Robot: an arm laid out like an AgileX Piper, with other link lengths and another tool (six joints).
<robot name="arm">
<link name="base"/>
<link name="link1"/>
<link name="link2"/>
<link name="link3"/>
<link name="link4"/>
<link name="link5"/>
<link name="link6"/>
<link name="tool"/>
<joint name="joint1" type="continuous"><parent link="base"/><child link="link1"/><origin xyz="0 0 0.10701"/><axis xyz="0 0 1"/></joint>
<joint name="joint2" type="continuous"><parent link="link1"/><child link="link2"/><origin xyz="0 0 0"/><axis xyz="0 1 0"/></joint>
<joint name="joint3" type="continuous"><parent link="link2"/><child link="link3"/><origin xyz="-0.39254 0 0.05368"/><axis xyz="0 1 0"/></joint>
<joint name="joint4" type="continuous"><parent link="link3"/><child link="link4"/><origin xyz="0.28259 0 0.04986"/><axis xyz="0.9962 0 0.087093"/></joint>
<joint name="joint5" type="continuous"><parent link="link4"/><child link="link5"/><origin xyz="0 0 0"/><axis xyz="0 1 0"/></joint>
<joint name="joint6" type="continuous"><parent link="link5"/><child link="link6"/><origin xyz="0.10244 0 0.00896"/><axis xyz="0.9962 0 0.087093"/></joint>
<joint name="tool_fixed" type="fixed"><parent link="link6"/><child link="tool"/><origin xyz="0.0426 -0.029 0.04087" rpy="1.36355 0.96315 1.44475"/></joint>
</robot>
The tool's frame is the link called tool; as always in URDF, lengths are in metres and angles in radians. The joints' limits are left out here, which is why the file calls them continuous.
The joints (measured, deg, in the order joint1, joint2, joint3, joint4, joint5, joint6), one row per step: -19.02 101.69 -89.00 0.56 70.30 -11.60; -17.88 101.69 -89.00 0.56 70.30 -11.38; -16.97 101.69 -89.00 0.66 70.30 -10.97; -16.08 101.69 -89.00 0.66 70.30 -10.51; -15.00 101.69 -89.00 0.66 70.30 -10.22; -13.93 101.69 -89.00 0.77 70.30 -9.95; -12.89 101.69 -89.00 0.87 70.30 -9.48; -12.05 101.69 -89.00 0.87 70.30 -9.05; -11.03 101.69 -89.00 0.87 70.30 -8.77; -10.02 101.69 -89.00 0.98 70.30 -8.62; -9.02 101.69 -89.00 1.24 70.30 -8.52; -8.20 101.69 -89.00 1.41 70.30 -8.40
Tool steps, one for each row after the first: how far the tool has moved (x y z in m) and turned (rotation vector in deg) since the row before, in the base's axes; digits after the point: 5 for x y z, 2 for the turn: 0.00334 0.00901 -0.00002 0.04 -0.01 0.92; 0.00247 0.00731 -0.00007 0.18 -0.05 0.50; 0.00221 0.00694 -0.00004 0.09 -0.02 0.44; 0.00269 0.00863 -0.00003 0.06 -0.01 0.80; 0.00257 0.00884 -0.00006 0.16 -0.04 0.79; 0.00222 0.00850 -0.00008 0.19 -0.04 0.57; 0.00162 0.00668 -0.00004 0.09 -0.01 0.42; 0.00196 0.00829 -0.00003 0.06 -0.01 0.75; 0.00190 0.00857 -0.00005 0.14 -0.02 0.85; 0.00180 0.00887 -0.00010 0.27 -0.04 0.87; 0.00132 0.00718 -0.00007 0.19 -0.03 0.68
